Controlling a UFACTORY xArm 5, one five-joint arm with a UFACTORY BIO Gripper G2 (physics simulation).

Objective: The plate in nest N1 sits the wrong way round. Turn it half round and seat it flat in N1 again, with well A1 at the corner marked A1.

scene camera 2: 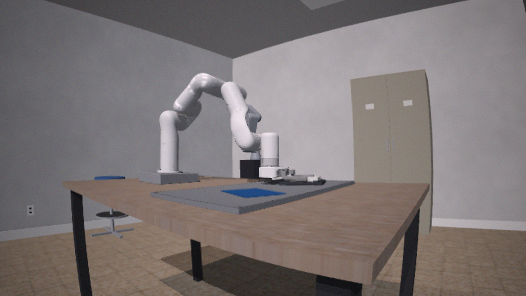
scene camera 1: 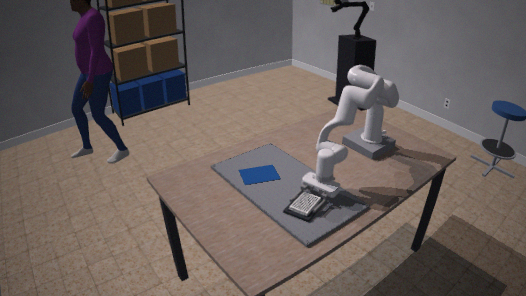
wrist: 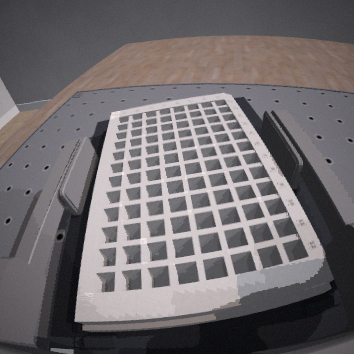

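A white plate with a grid of square wells (scene camera 1: 306,204) (scene camera 2: 316,178) (wrist: 172,185) lies in the black nest (scene camera 1: 291,213) (wrist: 252,112). In the wrist view its small printed numbers run down the right edge, with 12 at the near right; no nest mark A1 is readable. My gripper (scene camera 1: 308,198) (scene camera 2: 306,178) (wrist: 182,164) is partly open, low over the nest. Its finger pads stand beside the plate's two long sides, with a narrow gap visible at each side. The near end of the plate is partly in shadow.
The nest stands on a grey perforated board (scene camera 1: 320,232) (scene camera 2: 200,196) (wrist: 40,135) on the wooden table (scene camera 1: 210,215) (scene camera 2: 320,225) (wrist: 200,60). A flat blue rectangle (scene camera 1: 259,174) (scene camera 2: 253,193) lies on the board. A person (scene camera 1: 92,65) stands by the shelf, away from the table.
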